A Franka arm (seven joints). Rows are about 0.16 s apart.
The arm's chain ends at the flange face. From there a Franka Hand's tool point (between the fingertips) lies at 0.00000 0.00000 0.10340 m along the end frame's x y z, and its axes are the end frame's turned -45 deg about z.
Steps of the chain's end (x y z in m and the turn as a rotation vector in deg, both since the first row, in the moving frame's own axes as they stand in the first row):
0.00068 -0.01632 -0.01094 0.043 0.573 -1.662
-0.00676 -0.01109 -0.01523 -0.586 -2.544 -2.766
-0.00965 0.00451 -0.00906 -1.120 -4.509 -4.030
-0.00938 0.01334 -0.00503 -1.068 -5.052 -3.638
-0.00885 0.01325 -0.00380 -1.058 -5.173 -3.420
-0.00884 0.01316 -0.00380 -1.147 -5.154 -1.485
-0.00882 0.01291 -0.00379 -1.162 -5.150 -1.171
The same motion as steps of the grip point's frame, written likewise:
0.01282 -0.01039 -0.01095 -0.375 0.436 -1.662
-0.00099 -0.01502 -0.01534 1.385 -2.213 -2.766
-0.01733 -0.00770 -0.00940 2.396 -3.980 -4.030
-0.02402 -0.00203 -0.00545 2.817 -4.327 -3.638
-0.02372 -0.00189 -0.00424 2.910 -4.406 -3.420
-0.02365 -0.00195 -0.00424 2.833 -4.455 -1.485
-0.02346 -0.00211 -0.00423 2.820 -4.463 -1.171

